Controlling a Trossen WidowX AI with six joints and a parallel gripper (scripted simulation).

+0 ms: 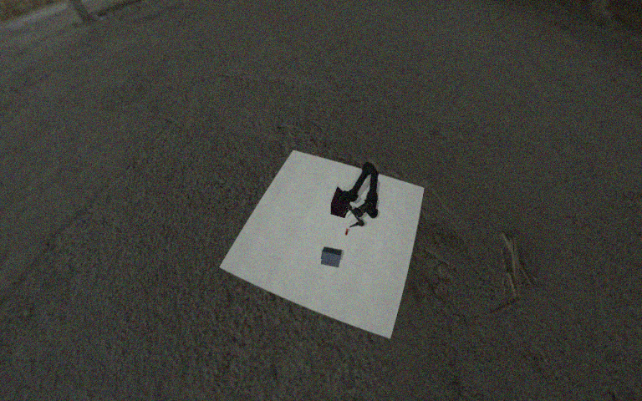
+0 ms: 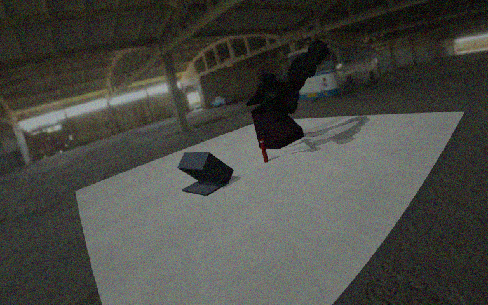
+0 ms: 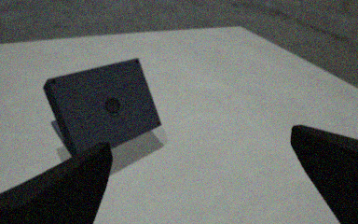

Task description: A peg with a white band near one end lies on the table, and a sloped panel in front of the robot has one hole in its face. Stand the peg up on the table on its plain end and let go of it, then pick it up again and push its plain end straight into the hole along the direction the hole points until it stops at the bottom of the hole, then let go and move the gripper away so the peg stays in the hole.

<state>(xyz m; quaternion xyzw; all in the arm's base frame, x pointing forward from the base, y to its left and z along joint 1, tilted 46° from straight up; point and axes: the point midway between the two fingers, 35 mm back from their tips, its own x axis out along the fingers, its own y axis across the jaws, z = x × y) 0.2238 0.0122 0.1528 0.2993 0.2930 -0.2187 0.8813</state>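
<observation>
Right now the red peg is 1 cm behind my gripper tip, 2 cm to the left of it and 13 cm below it. Also, from my gripper tip: dark sloped panel: 21 cm ahead, 3 cm to the right, 14 cm below; then flat foot plate: 23 cm ahead, 3 cm to the right, 19 cm below.
</observation>
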